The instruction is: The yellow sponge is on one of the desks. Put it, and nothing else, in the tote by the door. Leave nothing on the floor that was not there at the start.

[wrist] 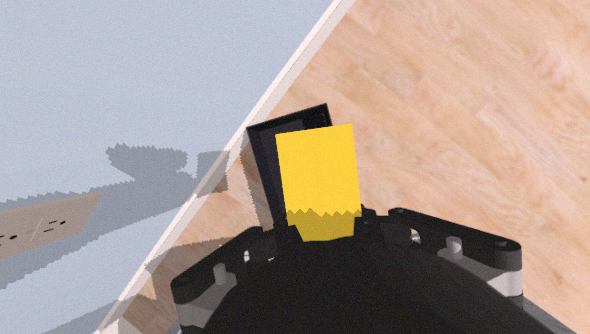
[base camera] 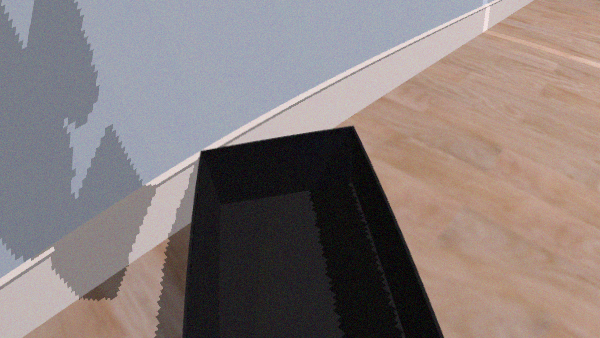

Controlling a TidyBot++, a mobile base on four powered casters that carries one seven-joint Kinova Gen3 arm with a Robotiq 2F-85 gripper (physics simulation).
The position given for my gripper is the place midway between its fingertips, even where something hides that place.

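The wrist view gives me my gripper [wrist: 321, 212] together with a yellow sponge [wrist: 318, 168], and I see a black tote [wrist: 262, 137] there too. In the base camera view I find the tote [base camera: 296, 229] again. The sponge is out of frame in the base camera view.
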